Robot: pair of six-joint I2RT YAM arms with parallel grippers.
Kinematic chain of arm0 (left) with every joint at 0, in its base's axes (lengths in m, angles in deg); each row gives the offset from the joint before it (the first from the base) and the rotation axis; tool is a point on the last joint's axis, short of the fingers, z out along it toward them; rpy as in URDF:
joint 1: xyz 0 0 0.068 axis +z
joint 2: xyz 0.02 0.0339 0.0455 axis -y
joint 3: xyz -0.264 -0.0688 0 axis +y
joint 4: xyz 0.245 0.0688 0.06 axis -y
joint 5: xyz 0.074 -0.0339 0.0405 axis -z
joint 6: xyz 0.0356 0 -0.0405 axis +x
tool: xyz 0 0 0 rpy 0 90 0
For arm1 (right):
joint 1: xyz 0 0 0.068 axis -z
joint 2: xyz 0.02 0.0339 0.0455 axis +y
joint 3: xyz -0.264 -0.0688 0 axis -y
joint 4: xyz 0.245 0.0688 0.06 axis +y
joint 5: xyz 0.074 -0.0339 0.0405 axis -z
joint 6: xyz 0.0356 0 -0.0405 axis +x
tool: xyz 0 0 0 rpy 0 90 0
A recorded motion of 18 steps. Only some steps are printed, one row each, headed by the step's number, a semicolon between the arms.
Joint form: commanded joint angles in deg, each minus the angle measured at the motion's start. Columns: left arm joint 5, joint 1, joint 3, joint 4, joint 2, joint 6; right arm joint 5, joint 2, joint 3, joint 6, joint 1, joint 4.
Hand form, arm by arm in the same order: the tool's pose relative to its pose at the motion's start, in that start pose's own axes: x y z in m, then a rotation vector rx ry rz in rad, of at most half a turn. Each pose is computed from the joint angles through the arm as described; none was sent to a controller.
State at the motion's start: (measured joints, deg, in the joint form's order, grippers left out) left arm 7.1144 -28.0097 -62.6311 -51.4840 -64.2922 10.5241; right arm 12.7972 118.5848 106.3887 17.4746 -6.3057 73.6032
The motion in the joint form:
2: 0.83 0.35 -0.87 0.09 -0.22 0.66; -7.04 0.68 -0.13 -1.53 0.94 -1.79
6: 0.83 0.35 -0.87 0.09 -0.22 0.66; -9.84 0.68 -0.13 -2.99 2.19 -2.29
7: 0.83 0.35 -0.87 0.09 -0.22 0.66; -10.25 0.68 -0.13 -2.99 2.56 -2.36
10: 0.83 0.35 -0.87 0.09 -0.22 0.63; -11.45 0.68 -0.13 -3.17 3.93 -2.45
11: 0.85 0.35 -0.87 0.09 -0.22 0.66; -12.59 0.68 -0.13 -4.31 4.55 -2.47
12: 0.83 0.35 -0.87 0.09 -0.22 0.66; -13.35 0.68 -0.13 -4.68 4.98 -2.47
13: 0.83 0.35 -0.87 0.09 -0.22 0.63; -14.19 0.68 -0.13 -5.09 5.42 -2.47
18: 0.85 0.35 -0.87 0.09 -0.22 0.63; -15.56 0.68 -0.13 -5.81 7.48 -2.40
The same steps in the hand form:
2: -0.0035 0.0012 -0.0026 0.0081 -0.0152 0.0084; -0.0043 0.0003 0.0063 -0.1205 0.0213 -0.0078
6: -0.0035 0.0012 -0.0026 0.0081 -0.0152 0.0084; -0.0071 -0.0063 0.0080 -0.1675 0.0268 -0.0107
7: -0.0035 0.0012 -0.0026 0.0081 -0.0152 0.0084; -0.0078 -0.0085 0.0086 -0.1740 0.0281 -0.0043
10: -0.0035 0.0012 -0.0026 0.0081 -0.0152 0.0079; -0.0101 -0.0171 0.0106 -0.1918 0.0338 0.0163
11: -0.0035 0.0012 -0.0026 0.0084 -0.0153 0.0084; -0.0110 -0.0207 0.0114 -0.2103 0.0370 0.0071
12: -0.0035 0.0012 -0.0026 0.0081 -0.0152 0.0084; -0.0116 -0.0232 0.0120 -0.2224 0.0399 0.0080
13: -0.0035 0.0012 -0.0026 0.0081 -0.0152 0.0079; -0.0121 -0.0257 0.0125 -0.2360 0.0428 0.0085
18: -0.0035 0.0012 -0.0026 0.0084 -0.0153 0.0079; -0.0146 -0.0391 0.0155 -0.2554 0.0496 0.0315

